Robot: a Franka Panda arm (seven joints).
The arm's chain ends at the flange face. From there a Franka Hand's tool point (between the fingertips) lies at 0.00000 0.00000 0.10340 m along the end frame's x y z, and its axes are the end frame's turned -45 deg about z.
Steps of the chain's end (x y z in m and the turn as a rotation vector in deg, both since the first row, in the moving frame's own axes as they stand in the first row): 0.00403 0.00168 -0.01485 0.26 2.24 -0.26; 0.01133 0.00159 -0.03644 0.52 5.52 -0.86; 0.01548 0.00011 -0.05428 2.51 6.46 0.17
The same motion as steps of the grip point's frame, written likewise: 0.00486 0.00656 -0.01493 -1.40 1.77 -0.26; 0.01463 0.01545 -0.03692 -3.54 4.27 -0.86; 0.02228 0.01607 -0.05504 -2.79 6.34 0.17
